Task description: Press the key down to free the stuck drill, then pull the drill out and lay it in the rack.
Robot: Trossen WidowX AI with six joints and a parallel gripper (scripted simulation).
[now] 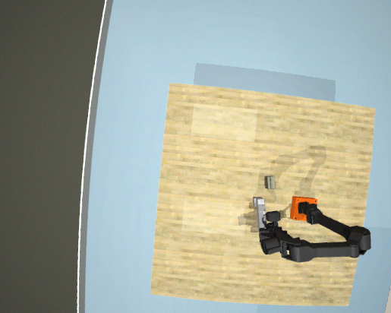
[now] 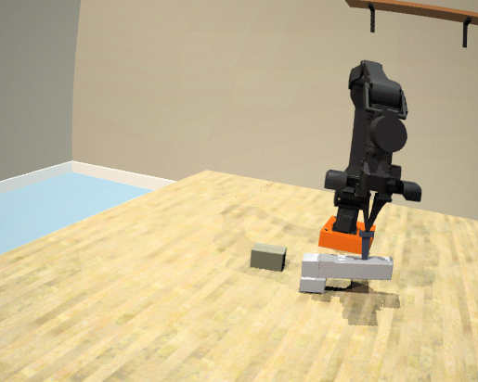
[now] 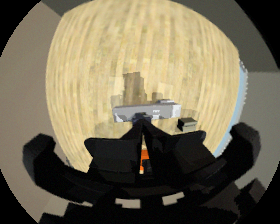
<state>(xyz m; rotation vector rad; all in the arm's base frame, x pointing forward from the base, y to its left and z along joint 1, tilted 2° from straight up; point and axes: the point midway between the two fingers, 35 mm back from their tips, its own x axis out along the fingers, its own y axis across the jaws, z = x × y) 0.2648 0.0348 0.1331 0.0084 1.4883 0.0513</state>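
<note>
The thin dark blue key lies 3 cm below my gripper tip. From my gripper tip the other things lie so: housing 1 cm behind, 3 cm to the right, 9 cm below; then grey slatted rack 8 cm behind, 20 cm to the right, 12 cm below; then drill 1 cm behind, 5 cm to the right, 8 cm below.
</note>
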